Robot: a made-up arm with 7 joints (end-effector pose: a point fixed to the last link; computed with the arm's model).
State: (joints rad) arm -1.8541 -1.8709 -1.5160 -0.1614 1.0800 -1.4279 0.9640
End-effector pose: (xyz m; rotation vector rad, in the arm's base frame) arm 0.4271 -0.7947 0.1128 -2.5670 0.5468 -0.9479
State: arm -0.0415 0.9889 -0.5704 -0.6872 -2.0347 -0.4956 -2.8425
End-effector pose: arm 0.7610 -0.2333 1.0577 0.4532 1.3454 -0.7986
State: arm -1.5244 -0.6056 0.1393 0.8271 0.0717 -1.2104 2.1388
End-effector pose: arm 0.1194 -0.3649 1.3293 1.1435 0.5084 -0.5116
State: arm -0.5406 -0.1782 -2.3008 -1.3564 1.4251 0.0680 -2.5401
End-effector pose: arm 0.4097 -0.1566 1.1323 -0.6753 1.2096 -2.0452
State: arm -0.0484 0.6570 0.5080 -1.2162 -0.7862 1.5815 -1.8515
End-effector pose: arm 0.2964 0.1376 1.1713 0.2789 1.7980 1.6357
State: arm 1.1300 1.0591 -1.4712 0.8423 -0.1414 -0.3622 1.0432
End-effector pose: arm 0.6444 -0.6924 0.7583 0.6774 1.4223 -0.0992
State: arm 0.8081 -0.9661 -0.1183 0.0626 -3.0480 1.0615 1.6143
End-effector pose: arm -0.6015 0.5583 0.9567 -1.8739 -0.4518 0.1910
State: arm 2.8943 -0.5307 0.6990 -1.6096 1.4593 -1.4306 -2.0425
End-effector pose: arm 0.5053 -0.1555 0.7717 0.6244 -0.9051 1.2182
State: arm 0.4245 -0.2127 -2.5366 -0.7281 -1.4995 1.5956 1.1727
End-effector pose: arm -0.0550 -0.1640 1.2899 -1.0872 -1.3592 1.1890
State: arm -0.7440 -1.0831 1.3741 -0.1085 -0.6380 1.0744 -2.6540
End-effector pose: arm -0.5859 -0.6229 0.8991 -0.1344 -0.6907 2.8536
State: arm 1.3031 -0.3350 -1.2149 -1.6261 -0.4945 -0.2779 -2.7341
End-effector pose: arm -0.5115 0.0650 0.8852 2.4964 -0.3389 -1.0452
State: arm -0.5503 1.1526 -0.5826 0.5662 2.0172 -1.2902 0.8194
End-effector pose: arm 0.7007 0.6122 0.6200 -1.1427 -0.5411 -0.2839
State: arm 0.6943 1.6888 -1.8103 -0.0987 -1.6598 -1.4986 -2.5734
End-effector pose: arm 0.7233 -0.5860 0.0963 -0.3884 -2.8404 -0.4577
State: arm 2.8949 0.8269 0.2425 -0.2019 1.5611 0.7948 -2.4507
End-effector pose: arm -0.6637 -0.0485 1.1819 0.7193 -0.8203 -2.0643
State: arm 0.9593 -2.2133 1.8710 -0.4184 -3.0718 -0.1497 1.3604
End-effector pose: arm -0.3418 0.7665 -0.1552 -0.8347 -1.6717 -0.9610
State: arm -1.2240 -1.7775 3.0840 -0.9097 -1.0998 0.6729 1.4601
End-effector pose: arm -0.3075 -0.8658 0.5852 0.8913 1.5632 -1.5696
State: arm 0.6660 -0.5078 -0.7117 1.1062 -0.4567 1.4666 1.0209
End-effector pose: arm 0.1025 0.1674 1.1596 -1.3186 2.0989 -0.6714
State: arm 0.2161 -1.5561 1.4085 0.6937 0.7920 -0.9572 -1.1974
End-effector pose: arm -0.9737 -0.0079 0.5087 0.3032 -0.6662 -0.8888
